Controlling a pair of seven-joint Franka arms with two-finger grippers.
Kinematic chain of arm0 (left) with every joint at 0, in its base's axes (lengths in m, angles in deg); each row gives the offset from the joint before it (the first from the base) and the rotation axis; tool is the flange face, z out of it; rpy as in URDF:
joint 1: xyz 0 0 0.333 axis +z
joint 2: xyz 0 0 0 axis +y
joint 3: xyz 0 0 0.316 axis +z
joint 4: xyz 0.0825 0 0 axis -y
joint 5: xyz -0.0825 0 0.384 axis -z
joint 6: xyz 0 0 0 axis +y
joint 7: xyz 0.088 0 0 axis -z
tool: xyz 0 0 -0.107 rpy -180 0 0
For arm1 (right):
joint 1: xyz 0 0 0.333 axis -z
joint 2: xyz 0 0 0 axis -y
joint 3: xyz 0 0 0.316 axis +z
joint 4: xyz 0.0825 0 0 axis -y
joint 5: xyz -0.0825 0 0.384 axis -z
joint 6: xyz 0 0 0 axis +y
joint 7: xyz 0.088 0 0 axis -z
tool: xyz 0 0 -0.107 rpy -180 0 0
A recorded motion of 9 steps. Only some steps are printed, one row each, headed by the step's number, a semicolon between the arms.
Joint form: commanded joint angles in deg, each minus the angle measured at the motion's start. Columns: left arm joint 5, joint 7, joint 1, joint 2, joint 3, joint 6, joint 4; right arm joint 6, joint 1, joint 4, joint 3, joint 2, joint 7, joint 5.
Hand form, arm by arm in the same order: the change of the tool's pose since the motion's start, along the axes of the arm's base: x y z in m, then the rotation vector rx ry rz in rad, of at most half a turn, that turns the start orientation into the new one. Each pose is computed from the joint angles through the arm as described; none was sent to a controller.
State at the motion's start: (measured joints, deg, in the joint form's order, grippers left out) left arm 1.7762 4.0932 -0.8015 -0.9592 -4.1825 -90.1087 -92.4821; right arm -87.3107 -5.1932 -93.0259 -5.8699 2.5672 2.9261 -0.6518
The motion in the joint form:
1: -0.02 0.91 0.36 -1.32 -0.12 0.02 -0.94; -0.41 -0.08 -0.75 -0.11 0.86 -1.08 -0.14
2: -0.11 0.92 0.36 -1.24 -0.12 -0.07 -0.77; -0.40 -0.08 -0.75 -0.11 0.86 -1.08 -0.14
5: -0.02 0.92 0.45 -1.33 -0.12 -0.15 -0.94; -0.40 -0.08 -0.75 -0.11 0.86 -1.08 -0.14
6: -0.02 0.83 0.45 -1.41 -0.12 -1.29 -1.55; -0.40 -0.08 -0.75 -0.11 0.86 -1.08 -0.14
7: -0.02 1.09 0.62 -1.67 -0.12 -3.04 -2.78; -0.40 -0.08 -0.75 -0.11 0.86 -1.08 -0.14
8: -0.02 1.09 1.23 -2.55 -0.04 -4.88 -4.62; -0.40 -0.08 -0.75 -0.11 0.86 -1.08 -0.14
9: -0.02 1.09 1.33 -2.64 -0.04 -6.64 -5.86; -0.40 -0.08 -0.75 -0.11 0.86 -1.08 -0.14
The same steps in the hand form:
1: -0.0069 0.0024 0.0047 0.0012 -0.0068 -0.0117; -0.0039 -0.0004 0.0024 0.0049 -0.0094 0.0182
2: -0.0062 0.0026 0.0055 0.0024 -0.0101 -0.0118; -0.0039 -0.0004 0.0024 0.0049 -0.0092 0.0182
5: -0.0066 0.0033 0.0051 0.0010 -0.0099 -0.0102; -0.0039 -0.0004 0.0024 0.0049 -0.0092 0.0182
6: -0.0052 0.0032 0.0025 0.0003 -0.0205 -0.0080; -0.0039 -0.0004 0.0024 0.0049 -0.0092 0.0182
7: -0.0039 0.0047 -0.0025 -0.0003 -0.0342 -0.0087; -0.0039 -0.0004 0.0024 0.0049 -0.0092 0.0182
8: -0.0056 0.0112 -0.0066 0.0000 -0.0496 0.0043; -0.0039 -0.0004 0.0024 0.0049 -0.0092 0.0182
9: -0.0039 0.0122 -0.0134 -0.0005 -0.0602 0.0070; -0.0039 -0.0004 0.0024 0.0049 -0.0092 0.0182

